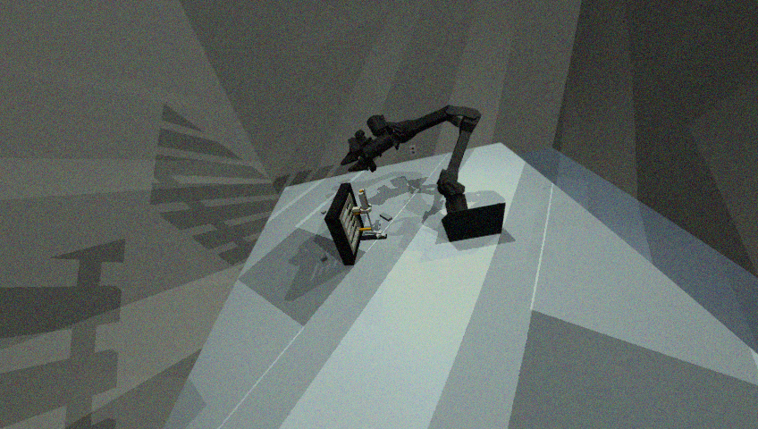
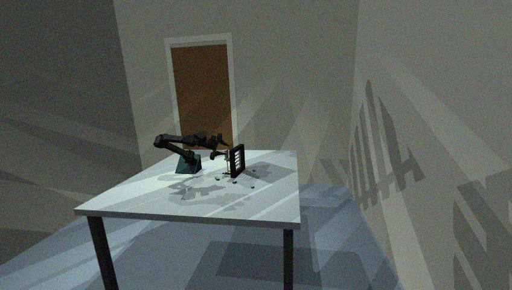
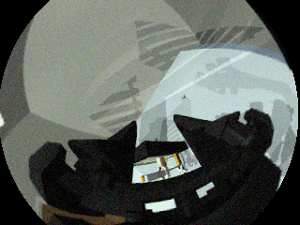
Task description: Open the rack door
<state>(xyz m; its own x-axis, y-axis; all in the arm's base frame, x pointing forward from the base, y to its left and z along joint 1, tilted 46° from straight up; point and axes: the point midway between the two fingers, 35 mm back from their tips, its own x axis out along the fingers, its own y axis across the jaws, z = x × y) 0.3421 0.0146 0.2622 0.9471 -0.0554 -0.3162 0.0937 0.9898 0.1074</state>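
The upright handle lies 7 cm behind my gripper tip, 13 cm to the left of it and 11 cm below it. Also, from my gripper tip: grey block 12 cm behind, 4 cm to the left, 23 cm below.
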